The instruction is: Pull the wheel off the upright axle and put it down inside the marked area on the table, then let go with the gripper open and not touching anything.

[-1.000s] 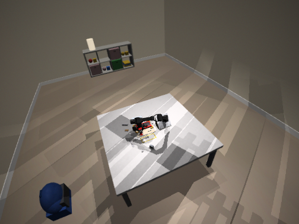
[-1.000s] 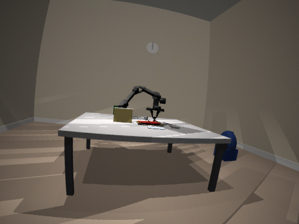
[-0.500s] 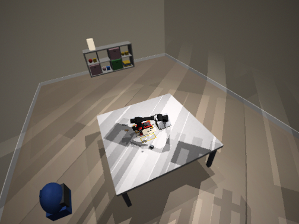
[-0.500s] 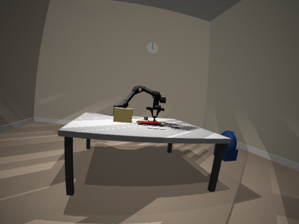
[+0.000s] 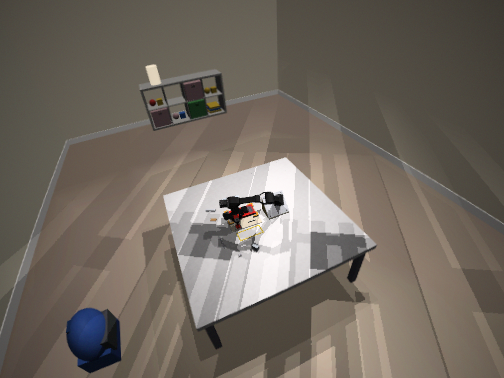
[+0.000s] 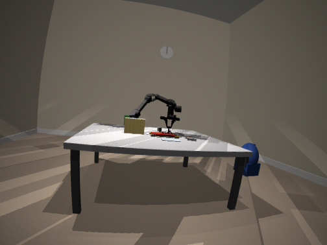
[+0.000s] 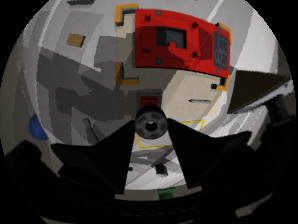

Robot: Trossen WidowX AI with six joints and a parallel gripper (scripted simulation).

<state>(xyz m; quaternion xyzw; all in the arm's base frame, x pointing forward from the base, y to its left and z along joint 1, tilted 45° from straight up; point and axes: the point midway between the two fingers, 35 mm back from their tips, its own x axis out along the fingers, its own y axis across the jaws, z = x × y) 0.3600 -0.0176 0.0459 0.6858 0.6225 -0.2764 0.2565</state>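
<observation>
The beige base plate lies 7 cm behind my gripper tip, 9 cm to the right of it and 6 cm below it. The rest, counted from my gripper tip: grey wheel right at my gripper tip.
</observation>
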